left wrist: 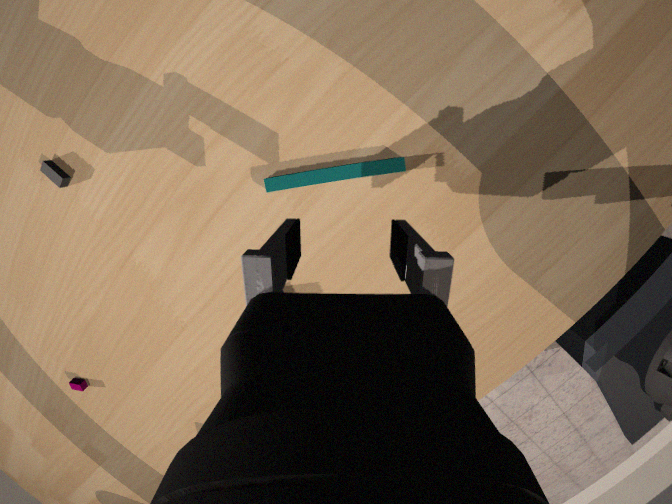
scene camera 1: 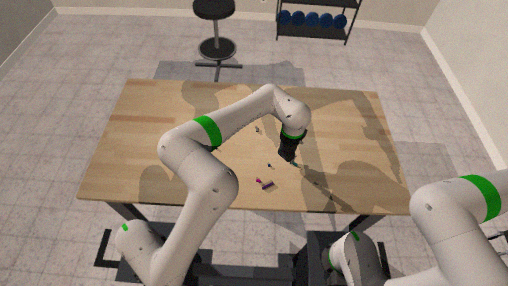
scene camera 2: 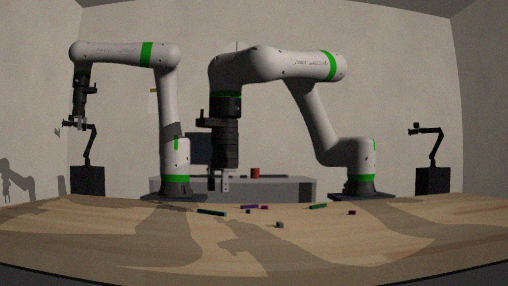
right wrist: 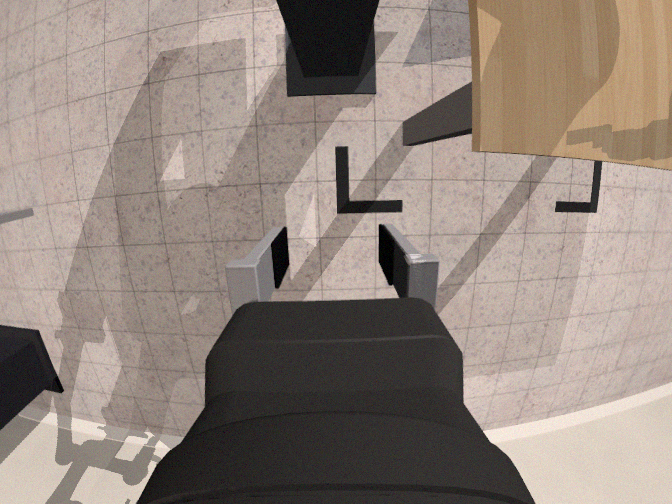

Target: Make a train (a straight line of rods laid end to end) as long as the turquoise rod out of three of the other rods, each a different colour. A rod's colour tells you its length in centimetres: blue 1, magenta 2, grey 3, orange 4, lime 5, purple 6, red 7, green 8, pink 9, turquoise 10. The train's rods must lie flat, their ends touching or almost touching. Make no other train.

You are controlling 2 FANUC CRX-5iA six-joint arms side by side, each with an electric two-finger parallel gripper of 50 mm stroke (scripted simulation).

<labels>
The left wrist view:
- my left gripper: 345, 238
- turquoise rod: 393, 165
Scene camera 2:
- my left gripper: 217, 191
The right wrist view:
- my right gripper: 333, 244
</labels>
